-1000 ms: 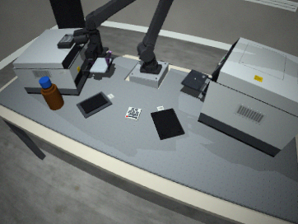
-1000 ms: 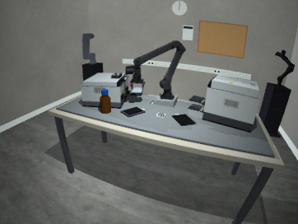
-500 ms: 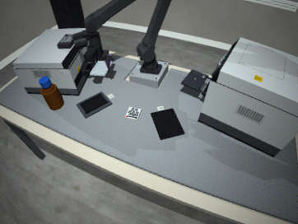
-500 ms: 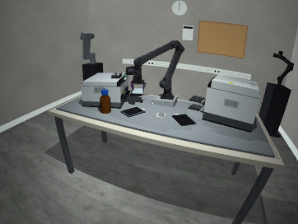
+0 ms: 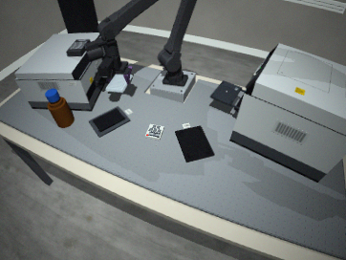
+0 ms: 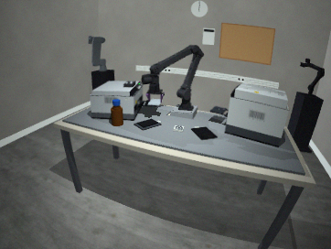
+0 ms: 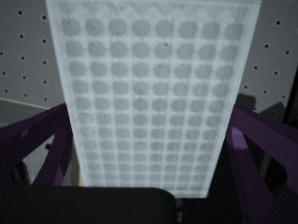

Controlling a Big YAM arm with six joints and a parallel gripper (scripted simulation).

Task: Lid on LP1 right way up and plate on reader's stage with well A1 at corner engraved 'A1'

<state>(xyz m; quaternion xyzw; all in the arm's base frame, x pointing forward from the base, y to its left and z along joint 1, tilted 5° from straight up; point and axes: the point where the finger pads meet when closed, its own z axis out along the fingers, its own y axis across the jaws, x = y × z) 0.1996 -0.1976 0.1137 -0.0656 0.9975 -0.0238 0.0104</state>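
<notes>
Now: the label 14 cm below my hand, 5 cm to the left of it and 4 cm ahead of it. Round my hand: white multi-well plate (right at my hand); then lidded plate (13 cm ahead, 12 cm below, 1 cm to the right); then LP1 pad (13 cm below, 13 cm ahead, 1 cm to the right).
</notes>
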